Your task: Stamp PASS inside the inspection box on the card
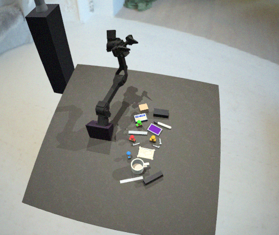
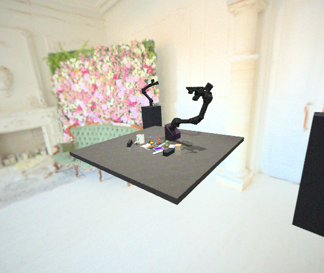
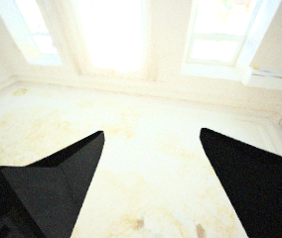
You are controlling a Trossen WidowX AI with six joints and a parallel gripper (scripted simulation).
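Right now the green-knobbed stamp is 90 mm ahead of my gripper tip, 200 mm to the right of it and 540 mm below it. Also, from my gripper tip: black box (220 mm ahead, 70 mm to the right, 540 mm below); blue-labelled box (90 mm ahead, 140 mm to the right, 540 mm below); tan block (90 mm ahead, 60 mm to the right, 530 mm below).
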